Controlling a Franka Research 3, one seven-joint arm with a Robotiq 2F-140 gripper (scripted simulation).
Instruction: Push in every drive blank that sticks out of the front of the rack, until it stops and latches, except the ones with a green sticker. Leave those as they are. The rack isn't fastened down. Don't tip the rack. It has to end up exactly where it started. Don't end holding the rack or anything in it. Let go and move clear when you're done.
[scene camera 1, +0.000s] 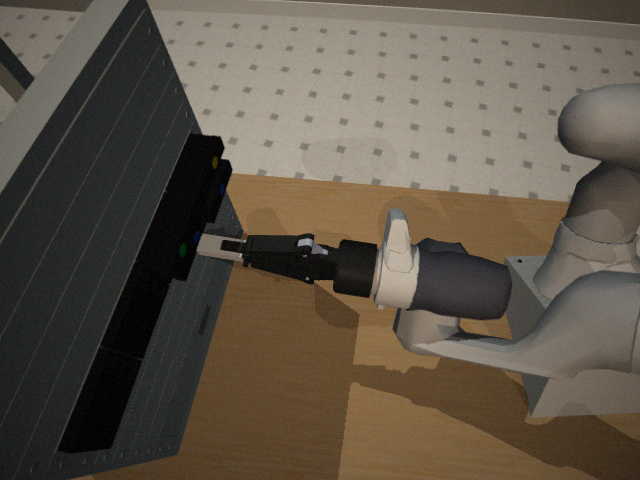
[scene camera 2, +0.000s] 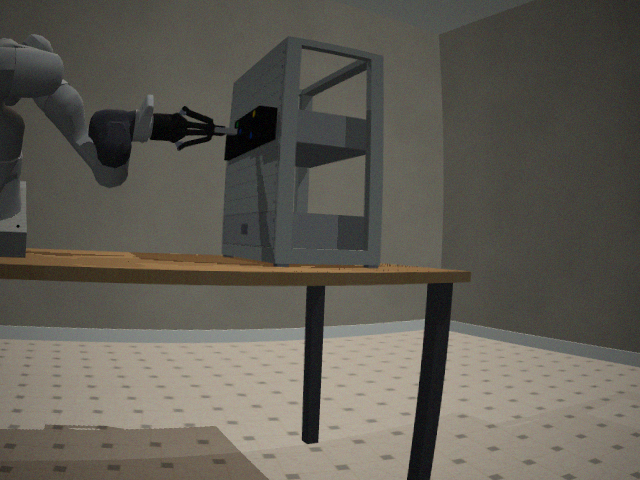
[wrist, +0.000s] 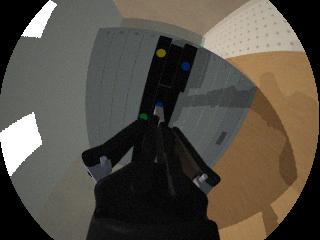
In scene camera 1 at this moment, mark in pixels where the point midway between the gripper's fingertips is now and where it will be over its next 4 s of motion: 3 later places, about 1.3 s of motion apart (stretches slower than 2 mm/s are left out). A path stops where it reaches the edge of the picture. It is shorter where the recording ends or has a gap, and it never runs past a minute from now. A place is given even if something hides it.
The gripper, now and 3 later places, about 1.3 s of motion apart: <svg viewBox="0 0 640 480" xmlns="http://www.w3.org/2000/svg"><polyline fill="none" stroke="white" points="200,244 194,242 180,240 175,239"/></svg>
